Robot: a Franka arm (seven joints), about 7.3 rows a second.
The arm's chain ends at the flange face. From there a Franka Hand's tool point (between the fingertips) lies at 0.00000 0.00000 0.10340 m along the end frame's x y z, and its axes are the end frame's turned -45 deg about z.
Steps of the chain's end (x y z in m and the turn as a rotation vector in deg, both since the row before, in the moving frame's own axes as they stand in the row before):
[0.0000, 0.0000, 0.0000, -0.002, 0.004, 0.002]
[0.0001, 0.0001, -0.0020, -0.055, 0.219, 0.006]
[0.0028, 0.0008, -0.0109, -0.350, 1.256, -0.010]
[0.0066, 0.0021, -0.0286, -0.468, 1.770, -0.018]
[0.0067, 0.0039, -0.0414, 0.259, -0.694, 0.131]
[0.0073, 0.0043, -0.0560, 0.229, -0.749, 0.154]
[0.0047, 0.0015, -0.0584, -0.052, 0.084, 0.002]
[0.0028, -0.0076, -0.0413, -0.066, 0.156, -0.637]
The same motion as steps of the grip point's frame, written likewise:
[0.0000, 0.0000, 0.0000, -0.004, 0.001, 0.002]
[0.0002, 0.0005, -0.0020, -0.194, 0.116, 0.006]
[0.0026, 0.0046, -0.0109, -1.136, 0.641, -0.010]
[0.0048, 0.0090, -0.0287, -1.583, 0.921, -0.018]
[0.0014, 0.0063, -0.0414, 0.674, -0.308, 0.131]
[0.0015, 0.0070, -0.0560, 0.692, -0.368, 0.154]
[0.0023, 0.0046, -0.0584, -0.096, 0.023, 0.002]
[0.0075, -0.0031, -0.0413, -0.157, 0.064, -0.637]

